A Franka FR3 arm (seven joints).
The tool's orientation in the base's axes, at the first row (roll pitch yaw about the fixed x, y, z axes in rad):
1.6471 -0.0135 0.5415
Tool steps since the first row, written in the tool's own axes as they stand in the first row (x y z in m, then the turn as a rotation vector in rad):
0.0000 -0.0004 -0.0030 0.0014 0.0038 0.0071
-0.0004 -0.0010 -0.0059 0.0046 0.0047 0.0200
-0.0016 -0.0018 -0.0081 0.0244 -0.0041 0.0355
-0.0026 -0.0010 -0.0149 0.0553 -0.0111 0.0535
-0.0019 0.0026 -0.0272 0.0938 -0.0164 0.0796
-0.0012 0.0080 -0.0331 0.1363 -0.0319 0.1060
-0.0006 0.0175 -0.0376 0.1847 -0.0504 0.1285
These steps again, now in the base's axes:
-0.0016 0.0026 -0.0002 0.0050 -0.0056 0.0033
-0.0034 0.0049 -0.0006 0.0144 -0.0150 0.0032
-0.0056 0.0062 -0.0012 0.0391 -0.0174 -0.0065
-0.0099 0.0115 0.0001 0.0746 -0.0164 -0.0144
-0.0156 0.0221 0.0046 0.1209 -0.0184 -0.0212
-0.0178 0.0271 0.0105 0.1705 -0.0180 -0.0380
-0.0194 0.0305 0.0203 0.2230 -0.0109 -0.0576

